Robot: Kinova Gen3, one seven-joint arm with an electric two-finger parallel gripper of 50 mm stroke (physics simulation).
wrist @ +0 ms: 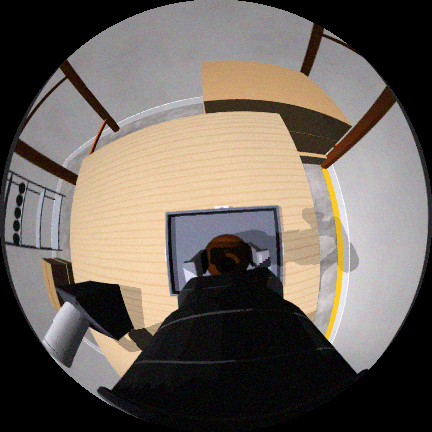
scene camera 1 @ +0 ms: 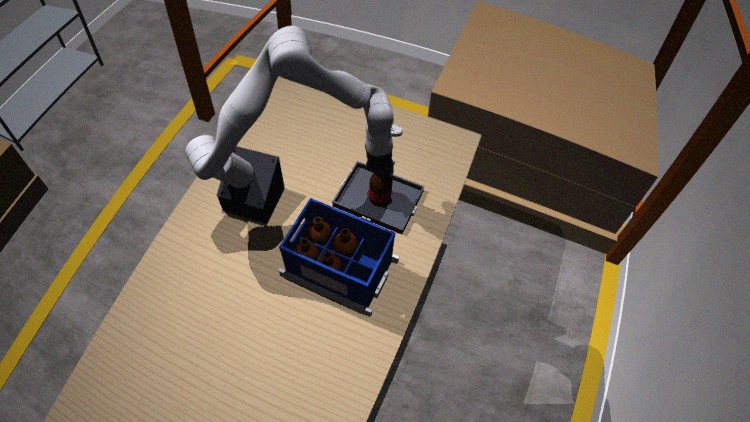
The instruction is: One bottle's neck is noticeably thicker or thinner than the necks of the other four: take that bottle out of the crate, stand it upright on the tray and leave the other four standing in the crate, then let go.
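Pixels of known places: gripper, between the fingertips: [wrist: 226, 254] [scene camera 1: 382, 172]; arm's base, origin of its link: [wrist: 77, 312] [scene camera 1: 240, 174].
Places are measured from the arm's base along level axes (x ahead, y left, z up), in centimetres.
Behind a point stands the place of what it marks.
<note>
A brown bottle with a red label [scene camera 1: 379, 191] {x 41.8, y 17.2, z -4.5 cm} [wrist: 227, 246] {x 40.8, y 22.3, z -1.0 cm} stands upright on the grey tray [scene camera 1: 350, 195] {x 31.6, y 16.7, z -12.7 cm} [wrist: 200, 226] {x 35.3, y 26.4, z -12.8 cm}; its neck is hidden by the gripper in the scene view. My gripper [scene camera 1: 381, 176] {x 40.7, y 21.4, z -0.1 cm} [wrist: 226, 254] {x 40.7, y 21.4, z -0.1 cm} is open and points down over this bottle, with one finger on each side of its neck and a gap to each. In the blue crate [scene camera 1: 368, 291] {x 54.8, y -17.1, z -0.8 cm}, four brown bottles stand upright: one at back left [scene camera 1: 318, 231] {x 33.2, y -6.6, z -0.6 cm}, one at back middle [scene camera 1: 345, 243] {x 42.2, y -6.5, z -0.6 cm}, one at front left [scene camera 1: 305, 248] {x 33.4, y -14.2, z 1.4 cm} and one at front middle [scene camera 1: 329, 260] {x 41.6, y -14.9, z 2.3 cm}. The two right compartments are empty.
The crate stands close beside the tray on the wooden table [scene camera 1: 220, 335] {x 19.8, y -46.6, z -13.3 cm} [wrist: 190, 165] {x 32.5, y 42.2, z -13.3 cm}. The robot's black base block [scene camera 1: 256, 183] {x 6.5, y -0.3, z -0.8 cm} [wrist: 102, 305] {x 10.4, y 5.4, z -4.2 cm} is left of the tray. Large cardboard boxes [scene camera 1: 545, 89] [wrist: 260, 80] stand beyond the table edge.
</note>
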